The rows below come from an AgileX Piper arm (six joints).
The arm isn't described. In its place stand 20 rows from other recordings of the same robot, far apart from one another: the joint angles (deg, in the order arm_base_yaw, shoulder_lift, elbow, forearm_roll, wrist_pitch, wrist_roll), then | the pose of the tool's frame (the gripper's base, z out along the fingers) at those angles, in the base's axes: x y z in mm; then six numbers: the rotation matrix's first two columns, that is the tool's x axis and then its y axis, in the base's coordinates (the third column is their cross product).
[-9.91 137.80 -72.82 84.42 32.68 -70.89] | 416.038, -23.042, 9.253, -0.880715, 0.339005, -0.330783, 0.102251, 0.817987, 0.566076
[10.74 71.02 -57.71 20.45 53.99 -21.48] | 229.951, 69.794, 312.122, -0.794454, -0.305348, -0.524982, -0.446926, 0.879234, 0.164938
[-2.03 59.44 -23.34 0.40 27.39 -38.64] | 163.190, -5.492, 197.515, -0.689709, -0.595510, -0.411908, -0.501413, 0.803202, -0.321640
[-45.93 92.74 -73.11 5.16 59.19 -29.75] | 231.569, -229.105, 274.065, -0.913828, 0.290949, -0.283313, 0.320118, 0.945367, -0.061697
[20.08 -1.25 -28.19 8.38 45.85 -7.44] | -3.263, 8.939, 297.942, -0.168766, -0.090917, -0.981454, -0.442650, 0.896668, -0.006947
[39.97 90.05 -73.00 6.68 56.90 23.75] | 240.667, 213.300, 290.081, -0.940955, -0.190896, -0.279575, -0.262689, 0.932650, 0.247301
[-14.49 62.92 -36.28 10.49 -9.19 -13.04] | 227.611, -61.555, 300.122, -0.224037, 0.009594, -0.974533, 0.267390, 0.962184, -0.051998
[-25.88 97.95 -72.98 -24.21 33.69 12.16] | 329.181, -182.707, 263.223, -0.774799, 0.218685, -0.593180, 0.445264, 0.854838, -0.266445
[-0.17 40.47 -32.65 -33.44 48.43 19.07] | 119.154, -37.871, 285.559, -0.741090, -0.070746, -0.667668, 0.230089, 0.907456, -0.351545
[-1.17 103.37 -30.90 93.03 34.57 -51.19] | 251.472, 46.437, 97.452, -0.818276, 0.573374, 0.040826, 0.452367, 0.598505, 0.661178
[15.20 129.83 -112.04 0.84 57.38 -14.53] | 473.332, 129.766, 195.450, -0.815787, -0.473671, -0.331856, -0.479019, 0.874909, -0.071240
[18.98 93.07 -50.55 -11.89 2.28 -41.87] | 317.884, 108.543, 209.442, -0.100103, -0.887220, -0.450356, -0.676472, 0.392608, -0.623092
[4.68 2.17 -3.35 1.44 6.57 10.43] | 56.977, 4.927, 220.494, -0.024024, 0.204250, -0.978624, -0.081253, 0.975269, 0.205545
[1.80 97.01 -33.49 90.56 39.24 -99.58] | 257.815, 65.692, 136.388, -0.782892, -0.143915, -0.605283, -0.485063, 0.750426, 0.448971
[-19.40 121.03 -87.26 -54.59 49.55 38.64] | 397.660, -199.875, 180.066, -0.872798, 0.253065, -0.417351, 0.470398, 0.664225, -0.580974
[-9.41 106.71 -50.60 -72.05 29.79 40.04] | 319.952, -96.622, 130.772, -0.933717, -0.284994, -0.216681, -0.103803, 0.794746, -0.598000
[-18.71 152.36 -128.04 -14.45 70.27 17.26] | 479.535, -184.974, 69.132, -0.858127, 0.509045, -0.067018, 0.510002, 0.830019, -0.225759
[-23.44 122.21 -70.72 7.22 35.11 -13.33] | 356.175, -147.257, 84.884, -0.949463, 0.271393, -0.157690, 0.266541, 0.962444, 0.051554
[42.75 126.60 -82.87 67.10 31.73 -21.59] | 305.995, 342.896, 123.992, -0.974593, -0.103777, -0.198492, -0.214551, 0.687007, 0.694254
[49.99 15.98 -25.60 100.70 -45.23 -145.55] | 75.156, -9.203, 326.984, 0.100105, -0.604971, -0.789930, -0.047801, 0.790077, -0.611142
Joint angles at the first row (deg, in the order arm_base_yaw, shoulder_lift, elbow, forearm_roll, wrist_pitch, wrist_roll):
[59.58, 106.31, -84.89, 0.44, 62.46, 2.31]
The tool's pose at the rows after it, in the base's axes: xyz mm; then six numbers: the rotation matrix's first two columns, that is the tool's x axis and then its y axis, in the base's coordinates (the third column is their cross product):
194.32, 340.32, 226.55, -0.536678, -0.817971, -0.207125, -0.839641, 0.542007, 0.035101
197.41, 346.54, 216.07, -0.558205, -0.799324, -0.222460, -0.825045, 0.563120, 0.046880
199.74, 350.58, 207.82, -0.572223, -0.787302, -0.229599, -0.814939, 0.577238, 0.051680
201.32, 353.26, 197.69, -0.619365, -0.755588, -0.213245, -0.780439, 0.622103, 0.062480
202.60, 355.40, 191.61, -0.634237, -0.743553, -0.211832, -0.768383, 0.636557, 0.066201
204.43, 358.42, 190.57, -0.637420, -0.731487, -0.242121, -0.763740, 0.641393, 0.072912
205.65, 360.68, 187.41, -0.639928, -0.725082, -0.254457, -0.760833, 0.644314, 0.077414
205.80, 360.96, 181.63, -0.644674, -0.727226, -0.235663, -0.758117, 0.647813, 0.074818
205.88, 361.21, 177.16, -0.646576, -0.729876, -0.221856, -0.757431, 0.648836, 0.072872
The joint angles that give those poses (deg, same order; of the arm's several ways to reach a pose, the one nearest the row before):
[59.95, 109.09, -84.89, 1.62, 58.76, 2.31]
[59.95, 110.75, -84.89, 2.00, 56.12, 3.64]
[59.95, 112.02, -84.89, 2.04, 54.38, 4.62]
[59.95, 113.48, -84.89, 2.04, 53.69, 7.87]
[59.95, 114.38, -84.90, 2.04, 52.81, 8.94]
[59.95, 114.63, -84.89, 2.04, 50.71, 9.40]
[59.95, 115.15, -84.89, 2.14, 49.42, 9.61]
[59.95, 115.92, -84.89, 2.14, 49.76, 9.80]
[59.95, 116.53, -84.89, 2.18, 49.98, 9.80]

